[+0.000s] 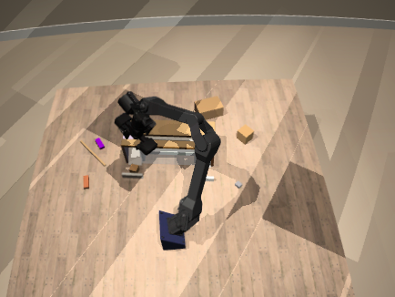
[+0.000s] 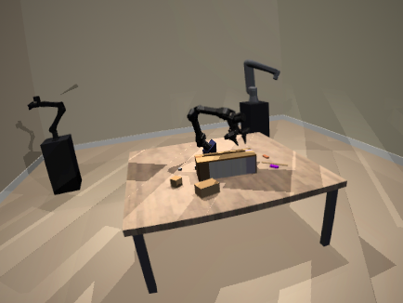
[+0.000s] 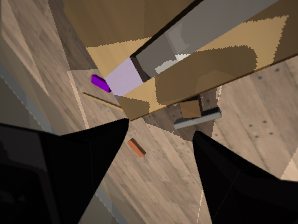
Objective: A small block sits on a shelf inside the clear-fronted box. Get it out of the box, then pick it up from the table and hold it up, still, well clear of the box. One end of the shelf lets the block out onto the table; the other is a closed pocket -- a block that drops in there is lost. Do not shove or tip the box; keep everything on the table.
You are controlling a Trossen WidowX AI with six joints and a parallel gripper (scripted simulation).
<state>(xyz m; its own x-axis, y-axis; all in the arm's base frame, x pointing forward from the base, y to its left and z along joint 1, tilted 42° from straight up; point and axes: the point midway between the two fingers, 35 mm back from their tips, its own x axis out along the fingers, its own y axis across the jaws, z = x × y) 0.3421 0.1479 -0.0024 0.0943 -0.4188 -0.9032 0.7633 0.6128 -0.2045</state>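
Now: gripper tip 140 mm above the small tan block, 30 mm past it and 10 mm to the right of it. From my gripper tip the other things lie so: thin wooden stick 200 mm to the left, 150 mm below, 100 mm ahead; then purple piece 170 mm to the left, 150 mm below, 150 mm ahead; then box 140 mm to the right, 90 mm below, 10 mm ahead.
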